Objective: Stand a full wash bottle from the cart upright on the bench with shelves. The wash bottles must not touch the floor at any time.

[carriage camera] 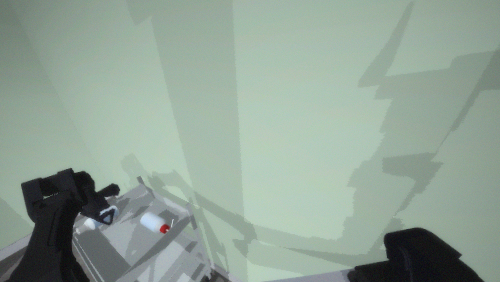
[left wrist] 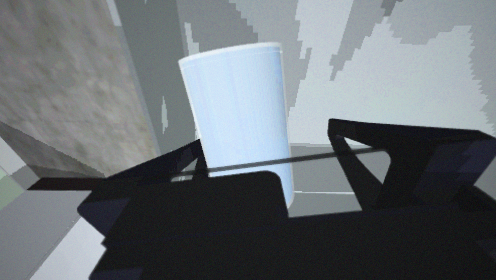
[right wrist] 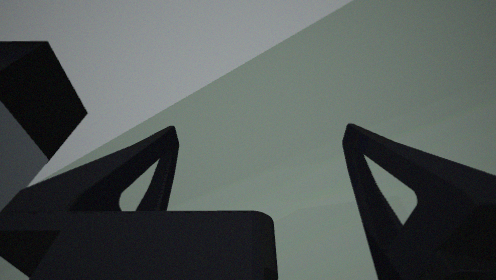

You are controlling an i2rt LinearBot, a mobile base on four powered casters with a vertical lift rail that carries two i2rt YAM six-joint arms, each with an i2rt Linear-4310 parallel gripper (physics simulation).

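Frame: origin at the left arm's base, x ahead, y left, z up, level; centimetres.
Seen in the pictures: left gripper, between the fingertips: (carriage camera: 104, 221) (left wrist: 266, 135); right gripper, between the fingertips: (right wrist: 260, 134).
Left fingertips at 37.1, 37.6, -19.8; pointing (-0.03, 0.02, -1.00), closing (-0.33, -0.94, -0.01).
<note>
Offsets run from my left fingertips to a thing's top centre, as dx, dy, dz. "spot": to the spot under its first point. Level surfaces: height alone.
A wash bottle with a pale blue body and red cap {spot: -3.4, -26.9, +3.0} (carriage camera: 152, 221) lies on its side on the grey cart {spot: -5.2, -11.7, -2.9} (carriage camera: 122, 234) (left wrist: 400, 90). A second wash bottle (carriage camera: 91, 223) (left wrist: 240, 100) lies there to its left, partly hidden by my left gripper; its flat base end shows in the left wrist view, and its other end is hidden. My left gripper (carriage camera: 112, 204) (left wrist: 266, 135) is open over this second bottle, whose body shows between the fingers, nearer the left one. My right gripper (right wrist: 260, 134) is open and empty, away from the cart. I cannot make out the bench with shelves.
A raised rim {spot: +19.9, -20.3, -6.6} (carriage camera: 167, 197) runs along the cart's far edge. A mottled grey-brown surface {dz -69.1} (left wrist: 60, 75) lies beyond the cart's side in the left wrist view. Pale green floor (carriage camera: 295, 125) with arm shadows stretches right of the cart. A dark arm part (right wrist: 45, 95) shows at the left in the right wrist view.
</note>
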